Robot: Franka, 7 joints.
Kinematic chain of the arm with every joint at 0, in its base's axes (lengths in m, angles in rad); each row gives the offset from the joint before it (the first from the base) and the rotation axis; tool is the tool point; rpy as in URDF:
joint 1: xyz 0 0 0.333 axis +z
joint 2: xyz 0 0 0 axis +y
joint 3: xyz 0 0 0.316 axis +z
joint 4: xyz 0.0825 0 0 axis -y
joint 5: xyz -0.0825 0 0.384 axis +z
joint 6: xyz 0 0 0 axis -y
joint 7: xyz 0.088 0 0 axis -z
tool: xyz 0 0 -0.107 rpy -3.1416 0 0
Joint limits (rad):
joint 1: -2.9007..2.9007
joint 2: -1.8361..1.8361
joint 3: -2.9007..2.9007
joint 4: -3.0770..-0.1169
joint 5: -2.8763..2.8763
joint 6: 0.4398..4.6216
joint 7: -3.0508..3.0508
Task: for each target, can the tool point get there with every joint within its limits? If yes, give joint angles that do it. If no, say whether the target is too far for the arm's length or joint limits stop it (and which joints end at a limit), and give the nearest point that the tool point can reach.
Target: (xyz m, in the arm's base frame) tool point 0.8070 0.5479 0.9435
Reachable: no: too far | nearest point 0.6016 0.4085 0.7881 | short by 0.293 m
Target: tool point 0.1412 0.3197 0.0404
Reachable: yes | joints -0.8423 -0.9132 2.3780 -2.5417 0.8888 2.5337 1.0692
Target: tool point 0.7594 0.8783 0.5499
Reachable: no: too far | nearest point 0.5516 0.6379 0.4905 | short by 0.323 m
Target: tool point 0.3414 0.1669 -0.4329
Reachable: no: joint limits stop it (at a limit: joint 2) | nearest point 0.3301 0.1614 -0.3541 | short by 0.080 m
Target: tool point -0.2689 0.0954 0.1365
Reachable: yes | joints 0.7412 -1.0206 2.4524 -2.3122 -0.3200 0.9853 -2.1274
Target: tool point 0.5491 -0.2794 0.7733
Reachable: yes | joints 2.1441 -1.1245 -1.4331 -0.7002 -1.9083 3.6825 -2.0933
